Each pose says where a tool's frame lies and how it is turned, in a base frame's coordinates. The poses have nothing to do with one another.
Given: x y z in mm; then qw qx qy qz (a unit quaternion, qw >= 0).
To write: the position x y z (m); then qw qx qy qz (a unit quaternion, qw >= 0). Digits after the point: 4 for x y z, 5 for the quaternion.
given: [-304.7 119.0 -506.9 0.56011 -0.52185 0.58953 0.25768]
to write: [-0.3047 0.1190 -0.5069 0.56011 -0.52185 0.58953 0.25768]
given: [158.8 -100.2 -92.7 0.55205 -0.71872 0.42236 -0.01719]
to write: [0.1588 -0.1002 -0.0927 0.55205 -0.71872 0.42236 -0.01719]
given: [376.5 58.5 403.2 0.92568 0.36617 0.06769 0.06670]
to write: [0.3765 0.0585 0.4032 0.92568 0.36617 0.06769 0.06670]
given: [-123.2 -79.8 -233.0 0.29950 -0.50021 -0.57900 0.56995]
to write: [-0.1232 -0.0798 -0.2330 0.29950 -0.50021 -0.57900 0.56995]
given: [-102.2 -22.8 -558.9 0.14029 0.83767 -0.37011 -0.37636]
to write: [-0.1022 -0.0228 -0.5589 0.14029 0.83767 -0.37011 -0.37636]
